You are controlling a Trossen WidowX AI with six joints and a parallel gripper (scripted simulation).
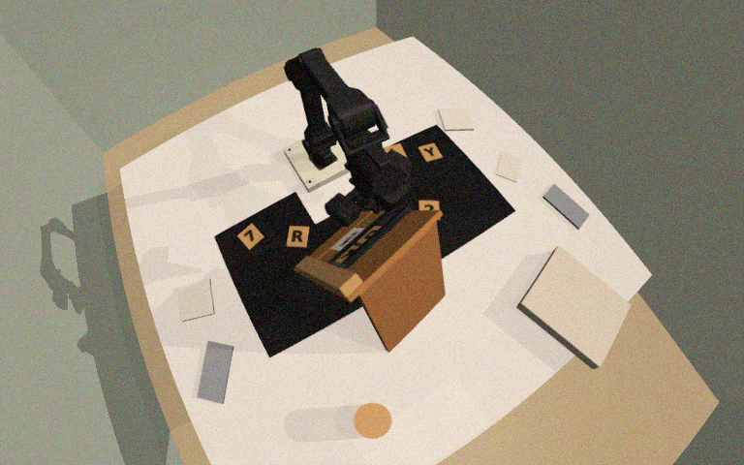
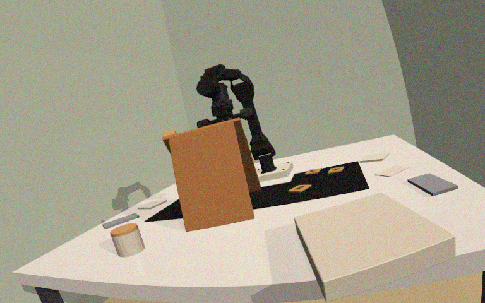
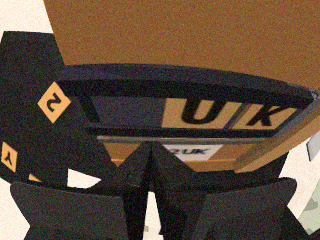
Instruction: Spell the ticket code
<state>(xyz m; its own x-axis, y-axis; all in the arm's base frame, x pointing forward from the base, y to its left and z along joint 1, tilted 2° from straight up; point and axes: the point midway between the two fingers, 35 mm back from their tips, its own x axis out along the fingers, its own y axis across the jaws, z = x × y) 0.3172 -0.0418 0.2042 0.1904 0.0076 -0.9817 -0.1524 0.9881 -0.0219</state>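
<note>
My gripper tip is 1 cm past the letter tile, 19 cm to the right of it and 19 cm above it. The rest, counted from my gripper tip: black mat 12 cm behind, 3 cm to the left, 20 cm below; then k tile 4 cm ahead, 10 cm to the right, 2 cm below; then white ticket 3 cm behind, 6 cm to the right, 10 cm below.
</note>
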